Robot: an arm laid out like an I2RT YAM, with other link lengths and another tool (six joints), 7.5 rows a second.
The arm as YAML. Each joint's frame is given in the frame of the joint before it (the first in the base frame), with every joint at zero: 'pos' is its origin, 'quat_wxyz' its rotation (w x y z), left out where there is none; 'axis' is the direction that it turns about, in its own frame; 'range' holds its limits. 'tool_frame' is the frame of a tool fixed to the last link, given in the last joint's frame.
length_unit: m
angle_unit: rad
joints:
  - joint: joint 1
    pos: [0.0, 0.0, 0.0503]
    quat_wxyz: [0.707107, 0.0, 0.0, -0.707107]
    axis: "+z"
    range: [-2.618, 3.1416]
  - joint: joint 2
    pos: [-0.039, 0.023, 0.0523]
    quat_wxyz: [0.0, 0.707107, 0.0, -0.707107]
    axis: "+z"
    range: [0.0, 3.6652]
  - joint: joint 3
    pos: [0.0, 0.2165, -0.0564]
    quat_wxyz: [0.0, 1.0, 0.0, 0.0]
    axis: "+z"
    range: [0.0, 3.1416]
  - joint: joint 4
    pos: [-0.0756, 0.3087, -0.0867]
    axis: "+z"
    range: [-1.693, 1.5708]
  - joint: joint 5
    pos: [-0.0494, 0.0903, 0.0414]
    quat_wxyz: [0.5, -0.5, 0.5, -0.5]
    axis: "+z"
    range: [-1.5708, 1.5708]
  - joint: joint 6
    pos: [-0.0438, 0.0, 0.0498]
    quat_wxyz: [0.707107, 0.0, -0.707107, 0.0]
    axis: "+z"
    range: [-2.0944, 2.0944]
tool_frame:
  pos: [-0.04, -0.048, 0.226]
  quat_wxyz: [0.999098, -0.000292, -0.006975, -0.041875]
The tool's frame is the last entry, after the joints.
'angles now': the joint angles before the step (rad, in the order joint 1, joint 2, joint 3, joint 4, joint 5, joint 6). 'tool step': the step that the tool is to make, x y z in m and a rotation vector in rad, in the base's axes. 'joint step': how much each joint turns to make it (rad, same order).
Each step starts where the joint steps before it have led.
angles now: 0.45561 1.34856 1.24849 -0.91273 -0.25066 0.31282
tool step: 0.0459 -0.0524 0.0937 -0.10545 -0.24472 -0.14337
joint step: 0.00152 -0.07043 0.09678 0.00614 0.24862 -0.00592
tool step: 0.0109 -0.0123 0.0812 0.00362 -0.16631 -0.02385
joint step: 0.00298 -0.06458 0.06900 0.01825 0.06798 -0.03228
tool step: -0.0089 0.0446 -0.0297 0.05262 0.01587 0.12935
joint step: 0.02137 -0.03834 -0.12829 0.09986 -0.11791 -0.02615
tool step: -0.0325 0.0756 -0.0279 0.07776 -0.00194 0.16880
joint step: 0.10569 -0.05211 -0.16382 0.15429 -0.09023 0.01369
